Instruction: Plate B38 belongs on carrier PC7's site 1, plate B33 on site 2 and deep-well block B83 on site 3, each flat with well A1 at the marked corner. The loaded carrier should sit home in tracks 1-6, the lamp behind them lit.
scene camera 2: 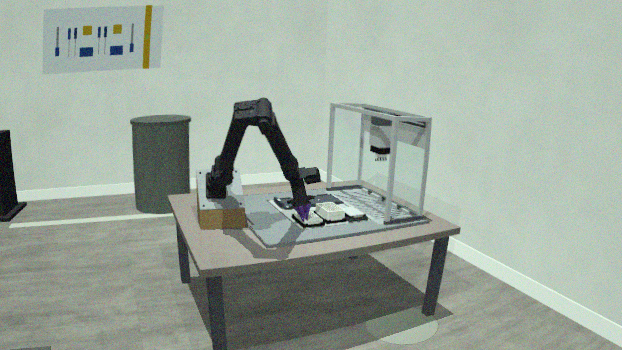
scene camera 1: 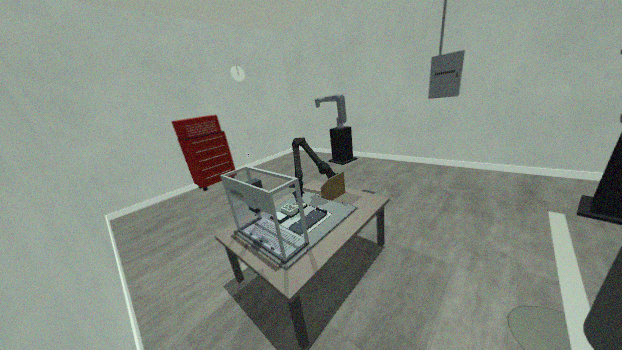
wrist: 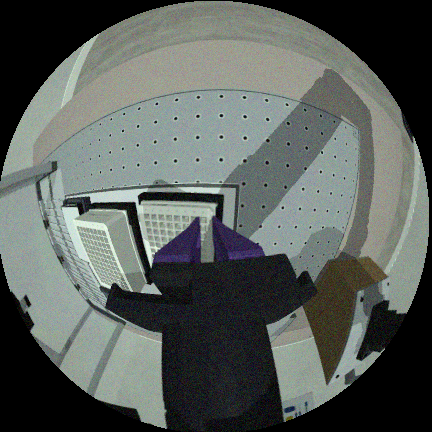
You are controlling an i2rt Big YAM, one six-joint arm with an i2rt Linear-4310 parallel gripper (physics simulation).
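Frame: origin at the arm's base, x ahead, y left, z up, level; centimetres.
Seen in the pictures: gripper, fingertip midpoint: (scene camera 2: pixel 305 221) (scene camera 1: pixel 297 201) (wrist: pixel 205 220); arm's base at its link origin: (scene camera 2: pixel 215 186) (scene camera 1: pixel 333 178).
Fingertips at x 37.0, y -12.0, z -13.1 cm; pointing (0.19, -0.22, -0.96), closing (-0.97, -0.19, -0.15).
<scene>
Pixels of each thing's middle, then the offset from my fingertips to it. Level surfaces: height alone.
- white well plate at the middle of its body: (wrist: pixel 178 253) (scene camera 2: pixel 308 217) dx +2.7, dy +5.1, dz -0.3 cm
- taller white deep-well block at the middle of its body: (wrist: pixel 109 253) (scene camera 2: pixel 329 211) (scene camera 1: pixel 289 209) dx +13.5, dy +7.9, dz +1.1 cm
- flat plate at the middle of its body: (wrist: pixel 79 234) (scene camera 2: pixel 351 212) dx +24.1, dy +8.3, dz -0.3 cm
- dark carrier at the middle of its body: (scene camera 2: pixel 308 200) (scene camera 1: pixel 308 219) dx +10.3, dy +30.8, dz -0.7 cm
- clear enclosure with grey posts, body centre: (scene camera 2: pixel 341 158) (scene camera 1: pixel 284 197) dx +22.7, dy +21.6, dz +21.8 cm
- perforated grey deck at its surface level: dz -2.2 cm
- table at its surface level: dz -3.5 cm
My gripper (scene camera 2: pixel 303 214) (wrist: pixel 205 220) is low over the deck, its purple fingers nearly together on the right edge of a white well plate (wrist: pixel 169 225) (scene camera 2: pixel 312 220). A thin light strip of that plate shows between the fingers. The plate lies in a black nest. To its left in the wrist view stands the taller white deep-well block (wrist: pixel 100 245) (scene camera 2: pixel 330 210). Beyond that lies another flat plate (scene camera 2: pixel 353 212), mostly hidden in the wrist view. The dark carrier (scene camera 2: pixel 284 201) (scene camera 1: pixel 309 219) lies on the grey deck outside the tracks (scene camera 2: pixel 369 204). I cannot read any labels, and no lamp shows.
The clear enclosure with grey posts (scene camera 2: pixel 391 173) (scene camera 1: pixel 303 213) stands over the tracks, a pipetting head hanging inside. A brown box (scene camera 2: pixel 221 217) (scene camera 1: pixel 334 187) (wrist: pixel 342 294) carries the arm's base. The perforated grey deck (wrist: pixel 201 132) (scene camera 2: pixel 278 237) lies on the table (scene camera 2: pixel 225 256).
</scene>
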